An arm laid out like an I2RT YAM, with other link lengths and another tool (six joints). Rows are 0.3 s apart.
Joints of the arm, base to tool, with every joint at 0 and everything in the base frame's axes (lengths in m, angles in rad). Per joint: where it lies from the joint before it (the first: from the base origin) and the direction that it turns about. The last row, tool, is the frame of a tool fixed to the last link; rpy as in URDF.
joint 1: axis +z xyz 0 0 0.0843
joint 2: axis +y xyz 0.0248 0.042 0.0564
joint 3: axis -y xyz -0.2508 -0.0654 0
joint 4: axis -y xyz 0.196 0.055 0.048
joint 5: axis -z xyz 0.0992 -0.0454 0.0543
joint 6: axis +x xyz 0.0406 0 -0.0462
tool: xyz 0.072 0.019 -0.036 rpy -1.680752 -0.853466 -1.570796
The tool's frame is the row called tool.
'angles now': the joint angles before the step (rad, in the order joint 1, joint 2, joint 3, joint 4, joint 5, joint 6). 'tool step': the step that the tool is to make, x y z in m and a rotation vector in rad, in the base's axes. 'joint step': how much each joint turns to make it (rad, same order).
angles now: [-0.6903, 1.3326, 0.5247, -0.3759, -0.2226, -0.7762]
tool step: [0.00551, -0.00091, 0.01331, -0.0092, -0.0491, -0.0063]
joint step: [0.0000, -0.0521, 0.0268, -0.0315, -0.0196, 0.0159]
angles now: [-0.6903, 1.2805, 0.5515, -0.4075, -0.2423, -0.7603]
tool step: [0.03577, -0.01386, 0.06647, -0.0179, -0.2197, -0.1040]
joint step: [0.0000, -0.1034, 0.1874, -0.0670, -0.0538, 0.1599]
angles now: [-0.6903, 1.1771, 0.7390, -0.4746, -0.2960, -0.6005]
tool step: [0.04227, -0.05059, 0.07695, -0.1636, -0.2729, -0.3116]
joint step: [0.0011, -0.0015, 0.1471, 0.2171, 0.2016, 0.2472]
